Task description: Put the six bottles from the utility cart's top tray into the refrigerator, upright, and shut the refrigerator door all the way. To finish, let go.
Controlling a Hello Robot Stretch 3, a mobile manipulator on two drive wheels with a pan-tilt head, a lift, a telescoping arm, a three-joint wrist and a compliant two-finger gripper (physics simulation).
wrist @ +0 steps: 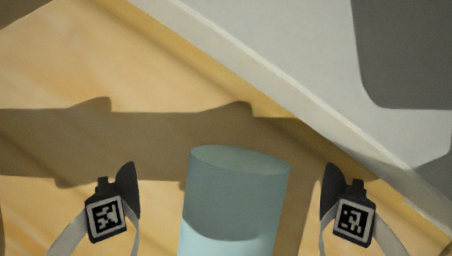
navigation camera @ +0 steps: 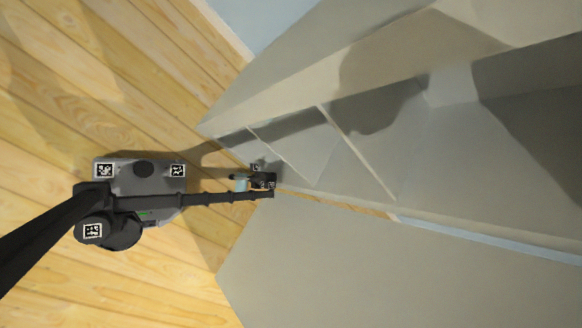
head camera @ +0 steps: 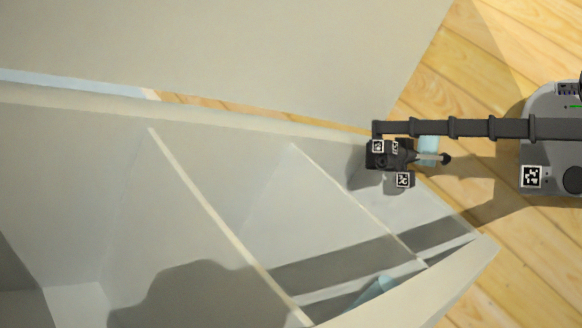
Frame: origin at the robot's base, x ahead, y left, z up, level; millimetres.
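Seen in the pictures: gripper, fingertip midpoint: (navigation camera: 241, 176); robot's base at its link origin: (navigation camera: 143, 168) (head camera: 573, 178).
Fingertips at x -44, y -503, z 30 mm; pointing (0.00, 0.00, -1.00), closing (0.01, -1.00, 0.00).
Offsets run from my fingertips to a thing's top centre. "spot": to the spot under its first point.
A light-blue bottle {dx -49, dy +3, dz +41 mm} (head camera: 427, 146) (navigation camera: 241, 185) (wrist: 230, 220) lies on the wooden floor beside the refrigerator's open front. My gripper (head camera: 446, 159) (navigation camera: 232, 176) (wrist: 229, 182) is open. In the wrist view the bottle shows between the two fingers, with a gap on each side, and its near end is cut off by the frame. The refrigerator (head camera: 452, 277) (navigation camera: 280, 102) (wrist: 280, 75) stands open. Another light-blue bottle {dx +332, dy +90, dz +550 mm} (head camera: 371, 296) (navigation camera: 268, 120) is inside, tilted in the head view and partly hidden by the side wall. The utility cart does not show.
A large beige panel (head camera: 250, 60) (navigation camera: 350, 265), seemingly the refrigerator door, stands along one side of the opening. Shelf edges {spot: dx +108, dy +7, dz +867 mm} (head camera: 210, 207) (navigation camera: 357, 152) cross the interior. My base (head camera: 542, 145) (navigation camera: 135, 185) stands on the floor, with the extended arm (head camera: 470, 128) (navigation camera: 215, 198) reaching toward the refrigerator.
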